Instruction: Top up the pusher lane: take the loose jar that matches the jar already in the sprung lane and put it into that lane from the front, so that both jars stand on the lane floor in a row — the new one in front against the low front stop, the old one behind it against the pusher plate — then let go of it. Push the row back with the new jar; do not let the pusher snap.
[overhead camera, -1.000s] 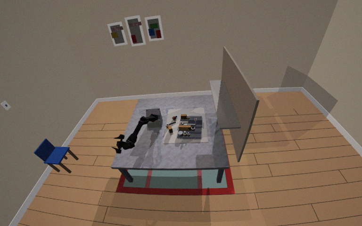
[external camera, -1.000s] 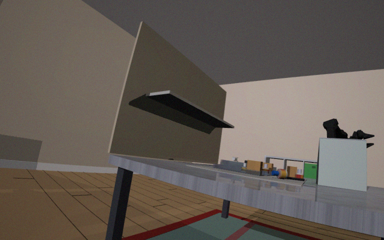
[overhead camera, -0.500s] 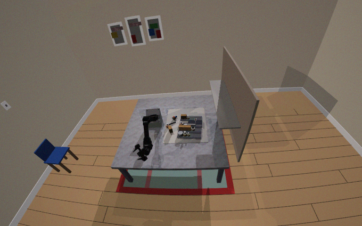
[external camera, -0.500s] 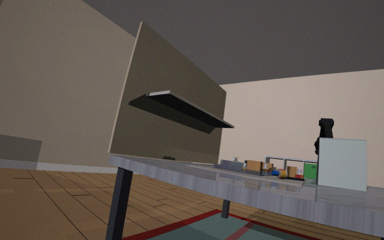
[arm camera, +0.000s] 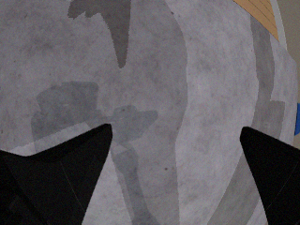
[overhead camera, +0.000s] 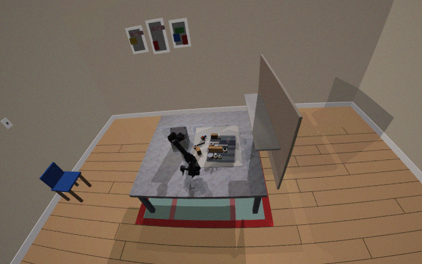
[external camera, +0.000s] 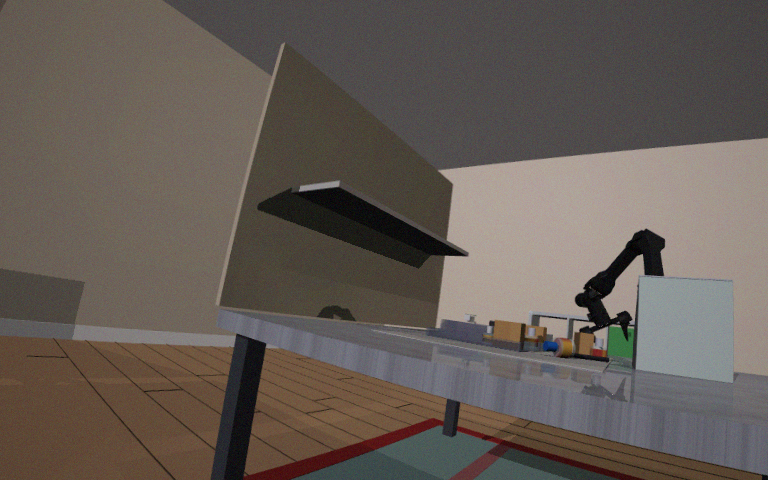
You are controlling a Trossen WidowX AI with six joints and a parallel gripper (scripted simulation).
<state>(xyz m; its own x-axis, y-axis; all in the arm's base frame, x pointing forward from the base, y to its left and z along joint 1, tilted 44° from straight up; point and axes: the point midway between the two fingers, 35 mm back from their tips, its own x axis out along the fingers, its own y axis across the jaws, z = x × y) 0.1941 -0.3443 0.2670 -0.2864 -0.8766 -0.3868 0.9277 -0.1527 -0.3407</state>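
Now: gripper tip 40 mm short of the brown box, 340 mm to the right of it and 10 mm above it. Round my gripper tip: thin black rod 20 mm ahead, 470 mm to the left, 30 mm below; shelf 670 mm ahead, 540 mm to the left, 330 mm above.
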